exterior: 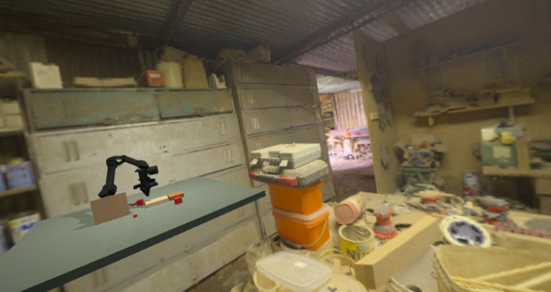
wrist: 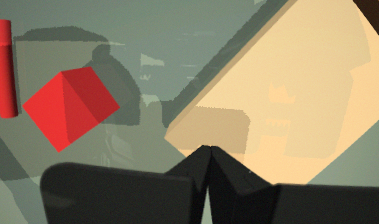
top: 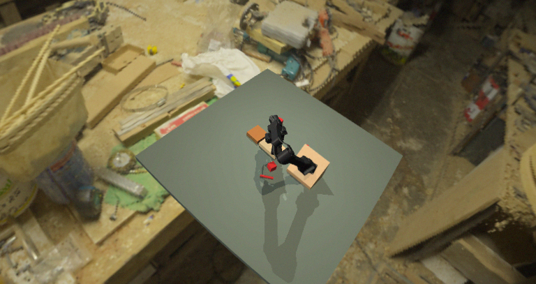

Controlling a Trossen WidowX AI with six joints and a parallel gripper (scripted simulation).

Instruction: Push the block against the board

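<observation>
Now: the light tan board 4 cm ahead of my gripper tip, 4 cm to the right of it and 5 cm below it. Round my gripper tip: square block 18 cm ahead, 6 cm to the right, 5 cm below; red stick 6 cm behind, 16 cm to the left, 6 cm below.
</observation>
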